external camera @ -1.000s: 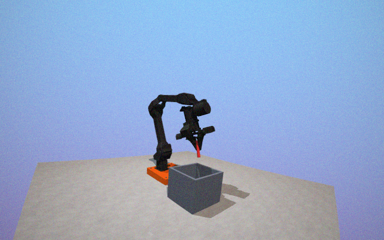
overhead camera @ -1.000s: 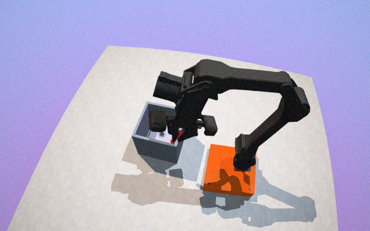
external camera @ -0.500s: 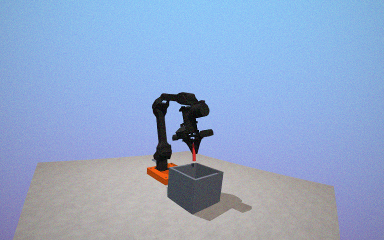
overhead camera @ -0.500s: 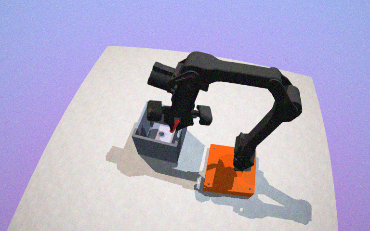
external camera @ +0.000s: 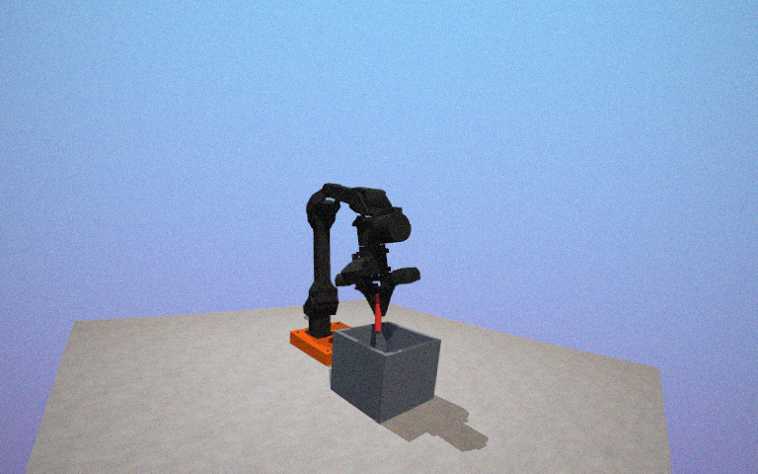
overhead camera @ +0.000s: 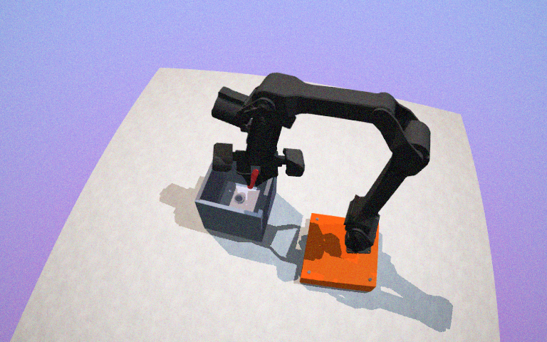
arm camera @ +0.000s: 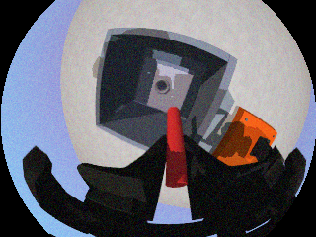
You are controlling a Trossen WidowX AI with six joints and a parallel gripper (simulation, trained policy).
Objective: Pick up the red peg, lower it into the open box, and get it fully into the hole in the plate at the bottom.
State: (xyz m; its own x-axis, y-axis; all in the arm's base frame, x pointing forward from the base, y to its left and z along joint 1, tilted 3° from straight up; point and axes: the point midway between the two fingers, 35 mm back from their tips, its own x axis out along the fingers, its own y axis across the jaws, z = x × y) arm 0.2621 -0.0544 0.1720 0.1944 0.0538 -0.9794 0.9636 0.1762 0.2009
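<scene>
Right now my gripper tip is 4 cm short of the pale plate, 2 cm to the left of it and 12 cm above it. Also, from my gripper tip: red peg (1 cm to the right, 1 cm above).
</scene>
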